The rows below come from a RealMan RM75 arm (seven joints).
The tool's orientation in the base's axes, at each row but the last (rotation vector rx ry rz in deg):
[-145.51, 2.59, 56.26]
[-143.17, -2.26, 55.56]
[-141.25, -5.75, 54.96]
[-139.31, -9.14, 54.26]
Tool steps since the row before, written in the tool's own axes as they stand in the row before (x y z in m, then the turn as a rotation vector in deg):
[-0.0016, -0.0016, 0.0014, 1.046, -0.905, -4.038]
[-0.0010, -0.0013, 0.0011, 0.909, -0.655, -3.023]
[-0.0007, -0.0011, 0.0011, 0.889, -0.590, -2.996]
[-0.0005, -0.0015, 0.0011, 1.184, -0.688, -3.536]
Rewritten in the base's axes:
[-0.0018, 0.0018, 0.0007, 3.516, -0.627, 2.337]
[-0.0013, 0.0014, 0.0005, 2.724, -0.467, 1.661]
[-0.0011, 0.0013, 0.0002, 2.684, -0.517, 1.625]
[-0.0010, 0.0016, 0.0004, 3.268, -0.579, 1.834]

